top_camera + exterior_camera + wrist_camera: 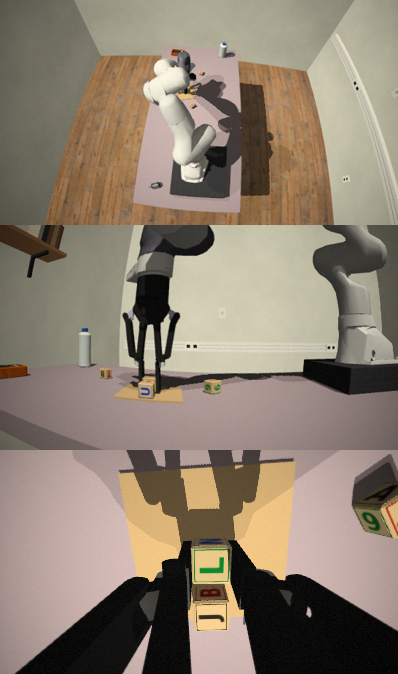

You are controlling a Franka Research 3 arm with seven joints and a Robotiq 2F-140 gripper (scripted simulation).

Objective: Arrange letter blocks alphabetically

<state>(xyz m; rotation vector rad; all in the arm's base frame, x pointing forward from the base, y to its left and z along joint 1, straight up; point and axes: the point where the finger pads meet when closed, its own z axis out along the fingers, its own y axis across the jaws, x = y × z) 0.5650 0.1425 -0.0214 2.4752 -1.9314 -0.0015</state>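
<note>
Now: the tan mat 40 mm below my hand. From my hand the other things lie so: small dark object 770 mm behind, 110 mm to the left, 20 mm below; white bottle 460 mm ahead, 280 mm to the right, 40 mm above; block 200 mm ahead, 100 mm to the right, 30 mm below.
</note>
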